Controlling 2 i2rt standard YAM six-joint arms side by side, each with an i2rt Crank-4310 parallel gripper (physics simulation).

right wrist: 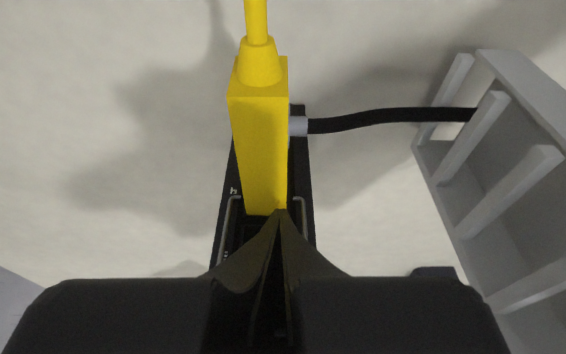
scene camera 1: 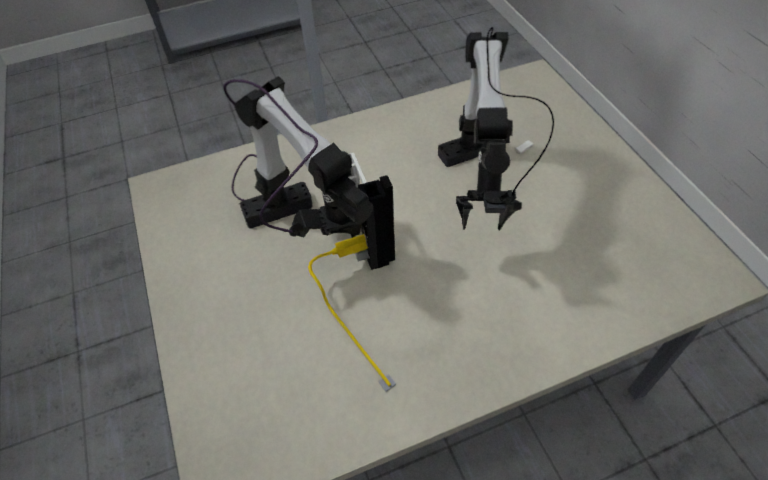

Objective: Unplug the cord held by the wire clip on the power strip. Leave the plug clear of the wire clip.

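Where they show: left gripper, fingertip midpoint: [scene camera 1: 481, 230]; right gripper, fingertip midpoint: [right wrist: 280, 213] [scene camera 1: 357, 234]; left arm's base at its link origin: [scene camera 1: 470, 144]; right arm's base at its link origin: [scene camera 1: 275, 201].
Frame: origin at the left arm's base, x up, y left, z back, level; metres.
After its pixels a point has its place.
The yellow plug [scene camera 1: 351, 245] {x 0.082, y -0.502, z -0.268 m} [right wrist: 262, 150] {x 0.083, y -0.511, z -0.257 m} sits at the far end of the black power strip [scene camera 1: 380, 226] {x 0.147, y -0.429, z -0.292 m} [right wrist: 298, 155] {x 0.035, y -0.458, z -0.240 m}. Its yellow cord [scene camera 1: 342, 325] {x -0.019, y -0.595, z -0.419 m} [right wrist: 256, 20] {x 0.069, y -0.561, z -0.254 m} runs off the plug's back end. In the right wrist view, the legs of the wire clip [right wrist: 228, 227] {x 0.096, y -0.466, z -0.281 m} lie along both sides of the strip, pointing back from the plug's near end; its crossbar is hidden. My right gripper [right wrist: 280, 213] {x 0.095, y -0.476, z -0.251 m} is shut, with its tips together at the plug's near end and nothing visible between them. My left gripper [scene camera 1: 481, 228] {x 0.111, y -0.192, z -0.385 m} is open and empty, away from the strip.
A light grey slotted rack [right wrist: 525, 82] {x 0.033, y -0.506, z -0.112 m} stands beside the strip, and a black cord [right wrist: 380, 116] {x 0.015, y -0.473, z -0.181 m} runs from the strip to it. The yellow cord ends at a small grey square [scene camera 1: 387, 383] {x -0.013, y -0.555, z -0.609 m} on the table. A small white block [scene camera 1: 524, 147] {x -0.014, y 0.156, z -0.071 m} lies near the left arm's base.
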